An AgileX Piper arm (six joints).
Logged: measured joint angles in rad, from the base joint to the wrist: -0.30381, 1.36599, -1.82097, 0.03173, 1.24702, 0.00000; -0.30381, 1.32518, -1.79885, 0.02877, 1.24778, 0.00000; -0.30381, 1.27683, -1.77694, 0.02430, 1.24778, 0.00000; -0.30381, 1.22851, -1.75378, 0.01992, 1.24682, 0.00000; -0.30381, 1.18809, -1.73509, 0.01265, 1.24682, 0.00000; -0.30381, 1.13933, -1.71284, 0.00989, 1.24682, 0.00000; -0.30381, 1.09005, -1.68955, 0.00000, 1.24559, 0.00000; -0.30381, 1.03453, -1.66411, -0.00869, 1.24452, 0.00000; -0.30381, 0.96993, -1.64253, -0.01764, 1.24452, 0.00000; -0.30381, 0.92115, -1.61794, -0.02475, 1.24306, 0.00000; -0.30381, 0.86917, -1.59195, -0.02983, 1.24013, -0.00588; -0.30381, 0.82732, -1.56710, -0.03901, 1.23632, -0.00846; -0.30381, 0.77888, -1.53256, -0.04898, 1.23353, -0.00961; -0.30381, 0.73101, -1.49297, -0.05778, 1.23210, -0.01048; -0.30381, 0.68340, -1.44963, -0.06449, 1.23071, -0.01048; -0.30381, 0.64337, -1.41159, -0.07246, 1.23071, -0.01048; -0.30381, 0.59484, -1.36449, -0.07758, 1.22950, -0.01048; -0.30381, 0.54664, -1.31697, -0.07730, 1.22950, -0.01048; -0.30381, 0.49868, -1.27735, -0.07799, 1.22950, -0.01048; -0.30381, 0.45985, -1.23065, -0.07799, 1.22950, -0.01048; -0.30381, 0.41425, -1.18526, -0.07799, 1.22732, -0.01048
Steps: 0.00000, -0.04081, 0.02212, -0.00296, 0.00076, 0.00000; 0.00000, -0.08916, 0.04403, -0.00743, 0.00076, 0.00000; 0.00000, -0.13748, 0.06719, -0.01181, -0.00020, 0.00000; 0.00000, -0.17790, 0.08588, -0.01908, -0.00020, 0.00000; 0.00000, -0.22666, 0.10813, -0.02184, -0.00020, 0.00000; 0.00000, -0.27594, 0.13142, -0.03173, -0.00143, 0.00000; 0.00000, -0.33146, 0.15686, -0.04042, -0.00250, 0.00000; 0.00000, -0.39606, 0.17844, -0.04937, -0.00250, 0.00000; 0.00000, -0.44484, 0.20303, -0.05648, -0.00396, 0.00000; 0.00000, -0.49682, 0.22902, -0.06156, -0.00689, -0.00588; 0.00000, -0.53867, 0.25387, -0.07074, -0.01070, -0.00846; 0.00000, -0.58711, 0.28841, -0.08071, -0.01349, -0.00961; 0.00000, -0.63498, 0.32800, -0.08951, -0.01492, -0.01048; 0.00000, -0.68259, 0.37134, -0.09622, -0.01631, -0.01048; 0.00000, -0.72262, 0.40938, -0.10419, -0.01631, -0.01048; 0.00000, -0.77115, 0.45648, -0.10931, -0.01752, -0.01048; 0.00000, -0.81935, 0.50400, -0.10903, -0.01752, -0.01048; 0.00000, -0.86731, 0.54362, -0.10972, -0.01752, -0.01048; 0.00000, -0.90614, 0.59032, -0.10972, -0.01752, -0.01048; 0.00000, -0.95174, 0.63571, -0.10972, -0.01970, -0.01048
